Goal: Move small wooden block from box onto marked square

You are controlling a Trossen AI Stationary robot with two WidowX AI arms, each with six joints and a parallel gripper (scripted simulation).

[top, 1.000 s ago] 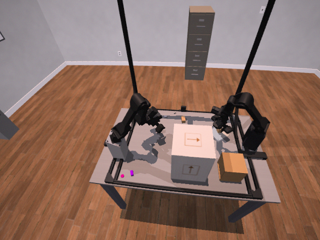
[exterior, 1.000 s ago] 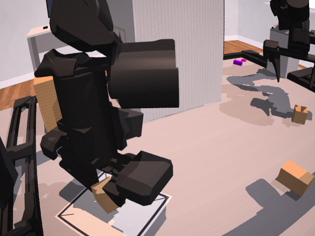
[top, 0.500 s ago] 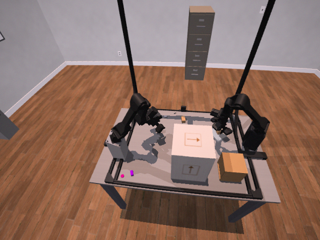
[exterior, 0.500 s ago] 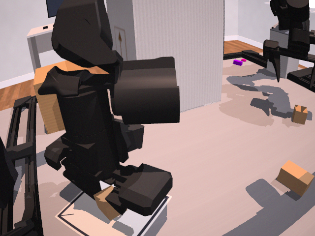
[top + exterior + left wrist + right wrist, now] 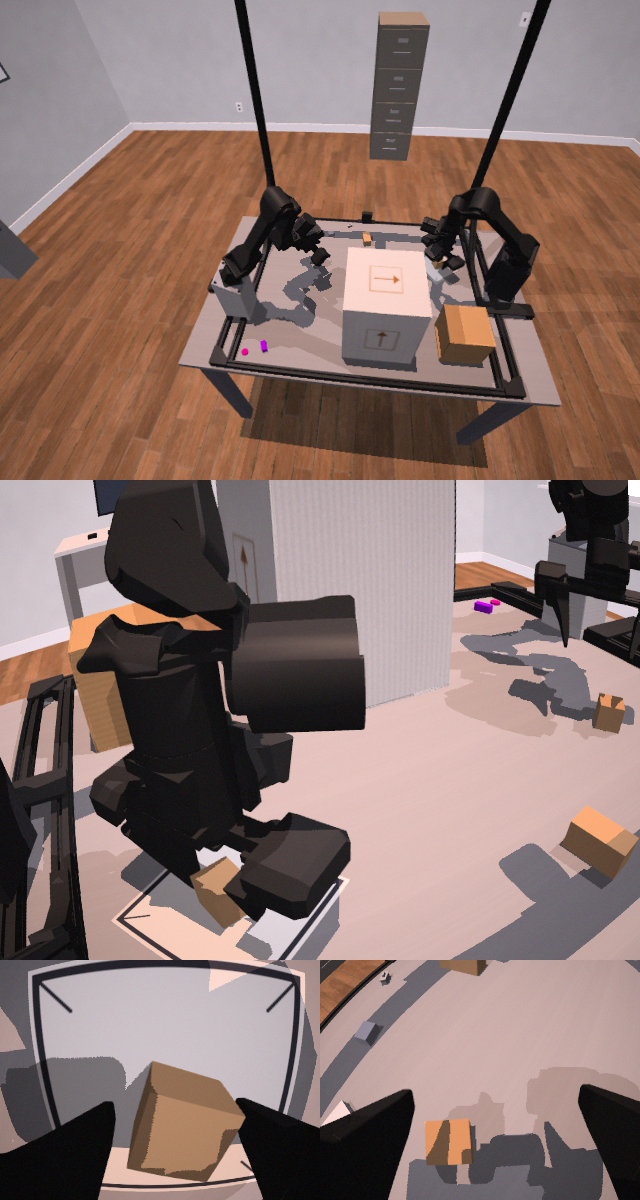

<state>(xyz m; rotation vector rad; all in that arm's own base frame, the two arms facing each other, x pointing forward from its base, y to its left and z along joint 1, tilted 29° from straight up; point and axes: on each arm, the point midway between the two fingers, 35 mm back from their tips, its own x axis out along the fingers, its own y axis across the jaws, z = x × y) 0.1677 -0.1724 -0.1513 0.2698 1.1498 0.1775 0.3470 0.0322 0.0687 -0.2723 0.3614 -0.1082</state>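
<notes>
The marked square is 40 mm below my left hand.
</notes>
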